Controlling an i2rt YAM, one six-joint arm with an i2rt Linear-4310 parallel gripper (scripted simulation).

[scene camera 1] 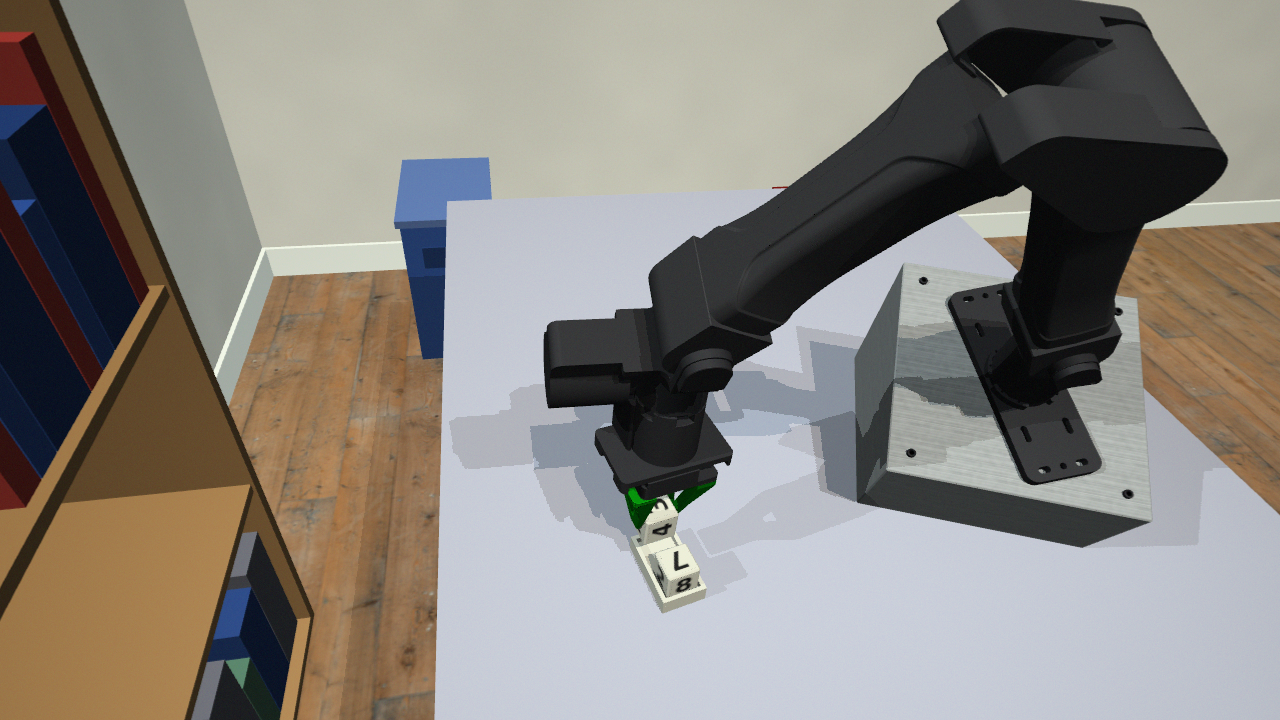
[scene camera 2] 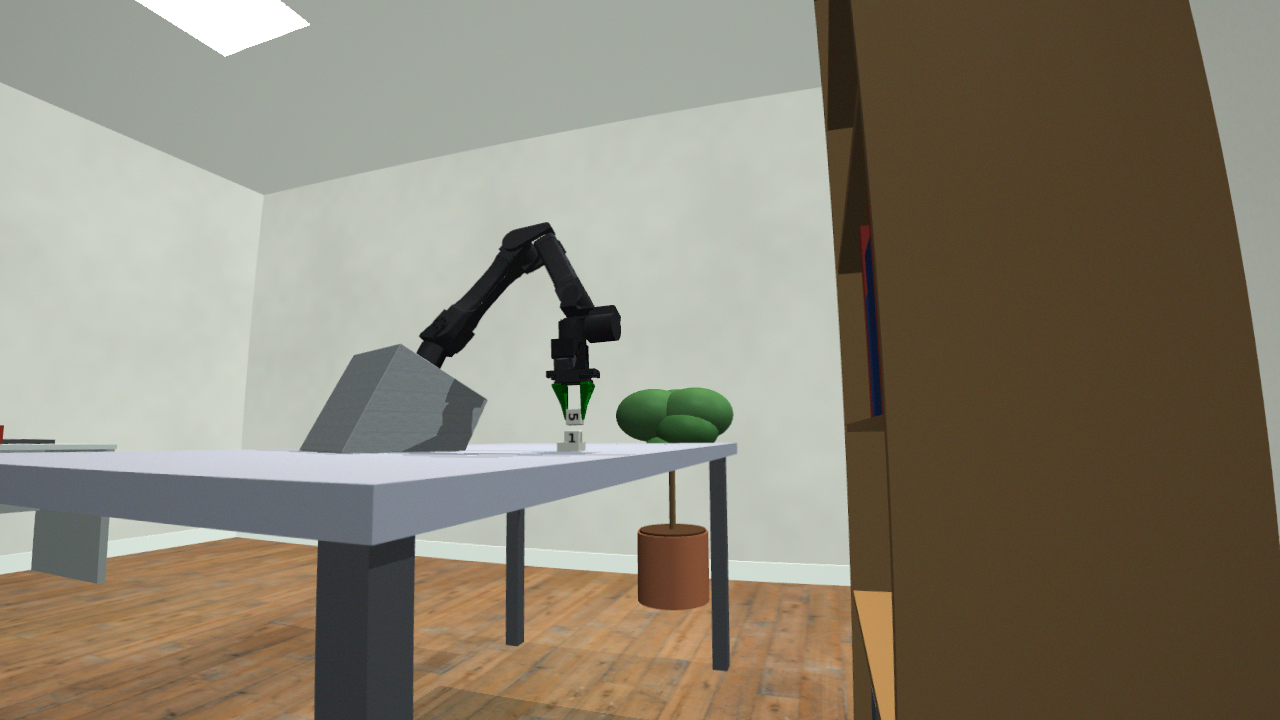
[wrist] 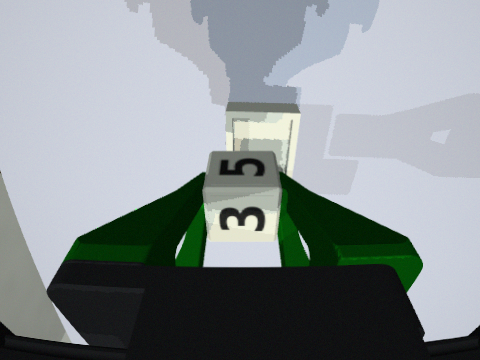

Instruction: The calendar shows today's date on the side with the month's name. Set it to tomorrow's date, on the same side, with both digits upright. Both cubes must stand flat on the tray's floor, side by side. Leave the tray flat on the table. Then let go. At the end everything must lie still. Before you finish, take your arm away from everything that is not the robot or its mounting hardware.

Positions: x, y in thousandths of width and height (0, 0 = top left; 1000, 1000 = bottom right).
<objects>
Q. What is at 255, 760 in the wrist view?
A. My gripper.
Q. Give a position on a digit cube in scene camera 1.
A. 517, 727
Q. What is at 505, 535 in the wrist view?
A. A digit cube.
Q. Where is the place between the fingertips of my gripper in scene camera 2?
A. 449, 583
</objects>
